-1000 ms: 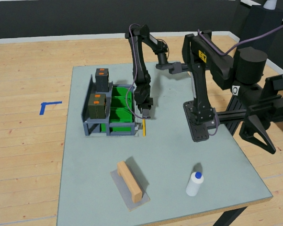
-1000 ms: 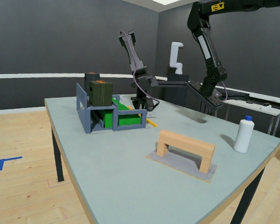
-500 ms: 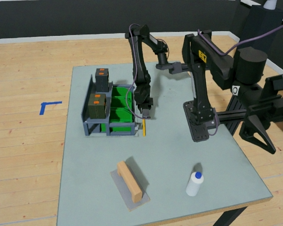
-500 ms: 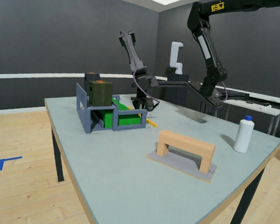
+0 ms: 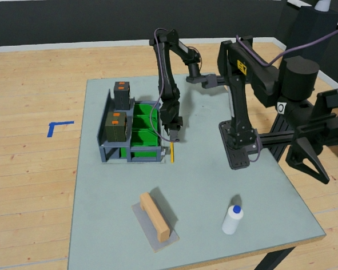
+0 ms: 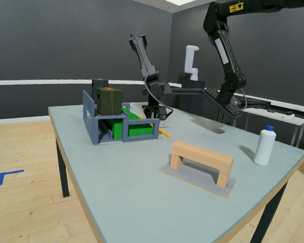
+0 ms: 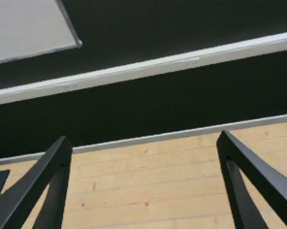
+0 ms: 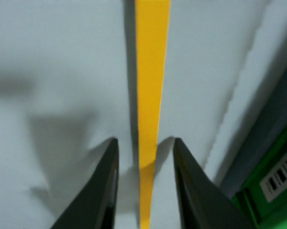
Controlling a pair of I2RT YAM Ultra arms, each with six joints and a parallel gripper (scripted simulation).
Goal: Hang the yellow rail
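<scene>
Now: right hand 10 mm above the yellow rail. Round my right hand: blue-grey shelf (180 mm ahead, 40 mm to the right, 50 mm above); then white bottle (100 mm behind, 540 mm to the left, 50 mm above).
</scene>
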